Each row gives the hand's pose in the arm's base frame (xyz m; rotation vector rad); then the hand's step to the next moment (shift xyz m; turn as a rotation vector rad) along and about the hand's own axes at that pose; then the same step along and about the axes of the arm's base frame.
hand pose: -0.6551 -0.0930 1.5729 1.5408 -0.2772 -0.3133
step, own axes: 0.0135 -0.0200 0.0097 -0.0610 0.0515 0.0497
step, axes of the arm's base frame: 0.0085 -0.0141 -0.0201 -0.0737 -0.0235 0.0534
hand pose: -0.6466 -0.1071 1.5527 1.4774 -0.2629 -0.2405
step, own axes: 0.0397 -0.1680 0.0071 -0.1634 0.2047 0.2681
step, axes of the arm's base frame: 0.0356 -0.0327 -0.1659 -0.2407 -0.1852 0.2197
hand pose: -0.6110 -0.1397 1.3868 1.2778 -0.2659 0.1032
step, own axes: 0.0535 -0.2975 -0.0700 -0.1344 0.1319 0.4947
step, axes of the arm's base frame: 0.1277 -0.0230 -0.2818 -0.2279 -0.4246 0.2190
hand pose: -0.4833 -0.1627 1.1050 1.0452 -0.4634 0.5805
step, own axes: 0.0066 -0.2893 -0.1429 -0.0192 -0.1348 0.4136
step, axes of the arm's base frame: 0.2033 0.0205 -0.2498 0.0382 -0.4269 0.0771
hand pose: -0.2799 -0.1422 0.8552 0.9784 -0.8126 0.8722
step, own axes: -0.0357 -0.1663 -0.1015 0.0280 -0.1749 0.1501
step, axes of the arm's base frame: 0.1511 0.0356 -0.1230 0.1407 -0.1841 0.0152
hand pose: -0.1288 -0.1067 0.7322 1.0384 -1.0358 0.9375
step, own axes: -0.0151 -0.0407 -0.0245 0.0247 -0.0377 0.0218
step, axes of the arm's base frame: 0.0399 0.0119 -0.0274 0.0372 -0.0274 0.0194
